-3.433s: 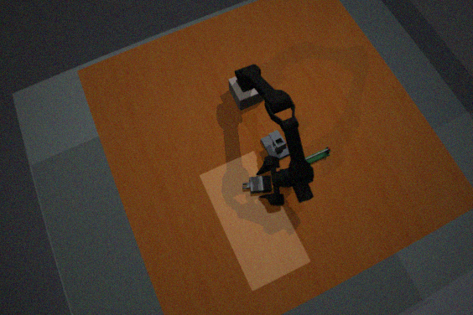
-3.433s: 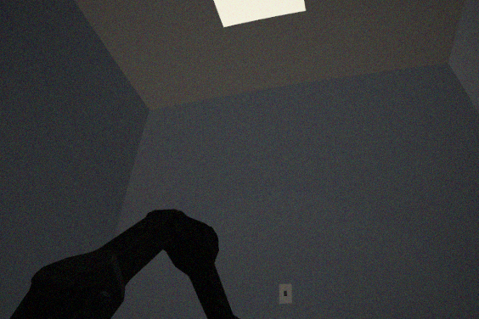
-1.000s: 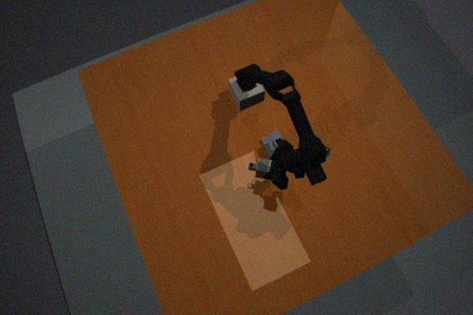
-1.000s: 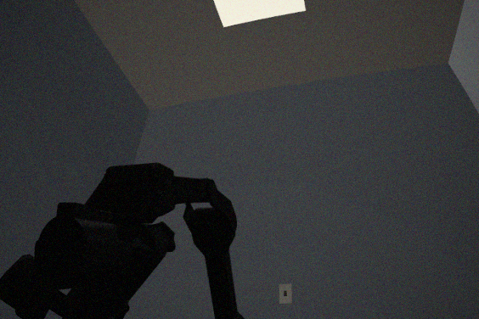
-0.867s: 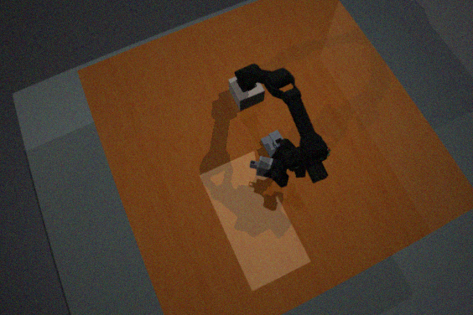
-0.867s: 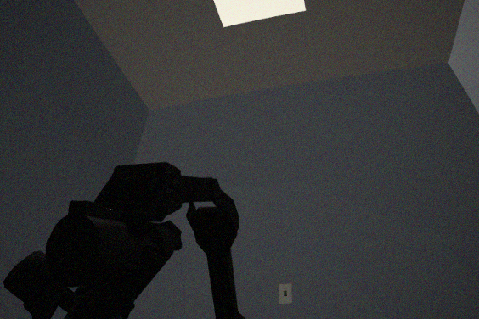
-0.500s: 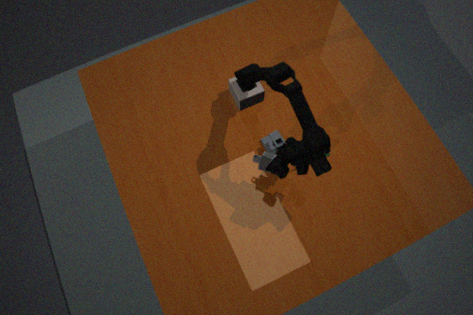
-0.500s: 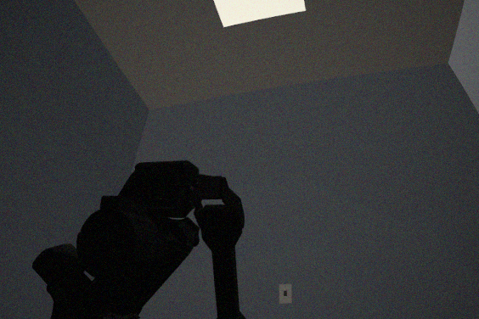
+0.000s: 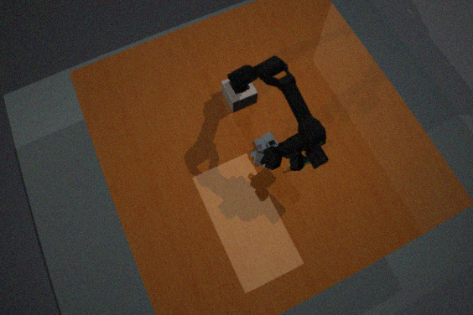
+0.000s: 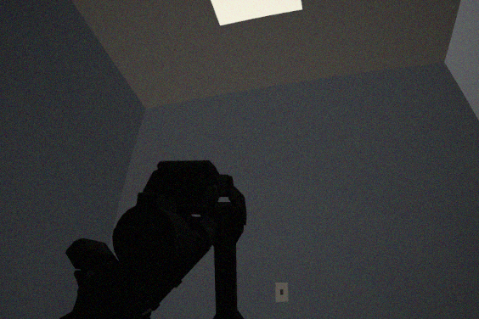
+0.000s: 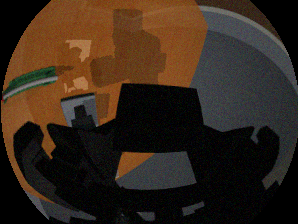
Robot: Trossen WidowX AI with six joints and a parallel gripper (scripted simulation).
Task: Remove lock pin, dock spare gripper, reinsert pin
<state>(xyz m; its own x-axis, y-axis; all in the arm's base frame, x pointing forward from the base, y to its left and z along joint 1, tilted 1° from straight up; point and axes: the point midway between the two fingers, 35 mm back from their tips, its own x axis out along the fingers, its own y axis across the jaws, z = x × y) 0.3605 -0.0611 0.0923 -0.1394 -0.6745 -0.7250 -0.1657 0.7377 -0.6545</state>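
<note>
Right now the grey mount is 7 cm behind my gripper tip, 8 cm to the left of it and 11 cm below it. Round my gripper tip: flat green strip 3 cm ahead, 19 cm to the left, 14 cm below; spare gripper 1 cm behind, 1 cm above.
</note>
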